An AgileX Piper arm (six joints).
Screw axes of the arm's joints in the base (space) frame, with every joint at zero. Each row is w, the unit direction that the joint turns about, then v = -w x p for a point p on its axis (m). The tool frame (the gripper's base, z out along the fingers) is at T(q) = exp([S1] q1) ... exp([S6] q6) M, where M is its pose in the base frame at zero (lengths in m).
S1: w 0 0 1 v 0.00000 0.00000 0.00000
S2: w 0 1 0 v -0.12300 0.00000 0.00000
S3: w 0 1 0 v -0.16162 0.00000 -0.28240
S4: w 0.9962 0 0.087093 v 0.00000 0.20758 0.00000
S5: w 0 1 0 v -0.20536 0.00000 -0.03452
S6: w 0.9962 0 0.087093 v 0.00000 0.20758 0.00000
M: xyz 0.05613 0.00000 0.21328 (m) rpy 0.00 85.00 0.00 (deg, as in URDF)
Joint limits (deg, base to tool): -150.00..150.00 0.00..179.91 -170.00..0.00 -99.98..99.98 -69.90..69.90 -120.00..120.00
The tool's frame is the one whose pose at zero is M.
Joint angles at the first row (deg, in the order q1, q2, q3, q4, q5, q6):
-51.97, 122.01, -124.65, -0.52, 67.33, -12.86
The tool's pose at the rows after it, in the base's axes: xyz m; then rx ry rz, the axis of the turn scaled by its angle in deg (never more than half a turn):
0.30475, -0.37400, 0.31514, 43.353, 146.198, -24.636
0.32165, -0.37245, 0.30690, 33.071, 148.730, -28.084
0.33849, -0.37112, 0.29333, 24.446, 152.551, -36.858
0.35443, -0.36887, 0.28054, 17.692, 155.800, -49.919
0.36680, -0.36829, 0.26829, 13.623, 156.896, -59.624
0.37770, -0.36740, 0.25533, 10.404, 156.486, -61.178
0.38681, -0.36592, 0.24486, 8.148, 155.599, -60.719
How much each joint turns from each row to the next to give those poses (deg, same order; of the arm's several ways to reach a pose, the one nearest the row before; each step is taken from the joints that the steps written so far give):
1.24, 2.02, -2.55, 0.00, -0.50, -4.77
1.82, 2.10, -1.61, -1.15, -1.63, -5.94
2.69, 2.28, -0.69, -7.10, -2.10, -2.79
3.19, 2.12, 0.01, -11.66, -2.21, 0.97
2.13, 2.09, 0.00, -8.89, -1.74, 2.22
0.95, 1.72, 0.00, -1.56, -2.20, 0.16
0.62, 1.28, 0.00, 0.27, -2.11, -0.14

